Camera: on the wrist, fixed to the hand. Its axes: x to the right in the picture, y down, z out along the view.
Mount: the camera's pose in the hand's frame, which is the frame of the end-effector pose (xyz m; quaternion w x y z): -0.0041 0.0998 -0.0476 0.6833 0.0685 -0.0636 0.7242
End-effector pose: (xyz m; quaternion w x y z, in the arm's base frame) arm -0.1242 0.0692 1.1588 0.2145 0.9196 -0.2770 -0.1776
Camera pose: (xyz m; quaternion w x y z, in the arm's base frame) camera -0.1494 0.0104 1.2491 0.1946 0.4311 -0.8810 -0.0055
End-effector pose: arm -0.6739 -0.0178 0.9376 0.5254 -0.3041 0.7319 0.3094
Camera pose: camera -0.7774 0.0082 0.9670 0.2023 0.3779 0.7081 0.5611
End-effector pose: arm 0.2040 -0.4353 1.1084 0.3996 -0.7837 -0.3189 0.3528
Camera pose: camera 0.2620 -0.5052 1.0452 0.0509 -0.7166 0.3484 0.6021
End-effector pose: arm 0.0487 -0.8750 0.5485 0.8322 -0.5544 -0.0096 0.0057
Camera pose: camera 0.0458 -0.8806 0.4380 0.6018 -0.3284 0.3424 0.6424
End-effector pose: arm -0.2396 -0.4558 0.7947 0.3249 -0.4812 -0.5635 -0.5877
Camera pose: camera -0.1555 -0.5182 0.8304 0.6447 -0.7520 -0.0975 -0.0971
